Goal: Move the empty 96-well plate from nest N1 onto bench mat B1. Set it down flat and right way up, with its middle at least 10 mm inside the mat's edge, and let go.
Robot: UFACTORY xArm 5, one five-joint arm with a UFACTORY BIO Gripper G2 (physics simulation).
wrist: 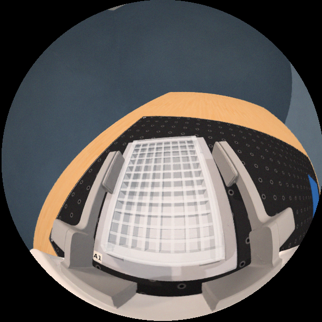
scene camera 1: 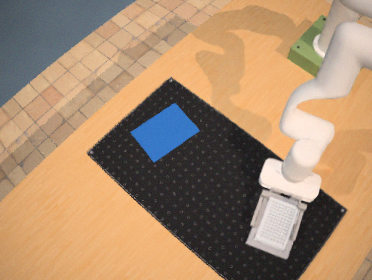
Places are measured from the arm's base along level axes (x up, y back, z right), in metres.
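Pixels of known places: hand, its tool point: [scene camera 1: 274, 225].
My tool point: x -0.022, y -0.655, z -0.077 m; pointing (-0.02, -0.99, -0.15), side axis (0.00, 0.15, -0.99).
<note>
Ahead of a thing's pixels: the offset from my tool point to its top centre. Level surfaces: height alone.
The white 96-well plate @(dx -0.001, dy +0.012, dz -0.004 m) [scene camera 1: 278, 223] [wrist: 167, 195] lies flat and right way up in the grey nest N1 @(dx -0.013, dy +0.012, dz -0.004 m) [scene camera 1: 268, 249] [wrist: 229, 250], which has an A1 label at one corner. My gripper [scene camera 1: 274, 231] [wrist: 171, 167] is partly open, with one finger along each long side of the plate. In the wrist view, the left pad is close to the plate's edge and a wider gap shows at the right pad. No grip on the plate shows. The blue bench mat B1 @(dx -0.025 m) [scene camera 1: 165, 132] [wrist: 314, 192] lies flat, well away from the nest; part of it shows at the wrist view's right edge.
The nest and mat B1 are on a black perforated board @(dx -0.027 m) [scene camera 1: 200, 200] [wrist: 270, 170] on the wooden table @(dx -0.040 m) [scene camera 1: 60, 220] [wrist: 200, 103]. The arm's green base block [scene camera 1: 305, 55] stands at the upper right in the scene view. Tiled floor runs beyond the table edge.
</note>
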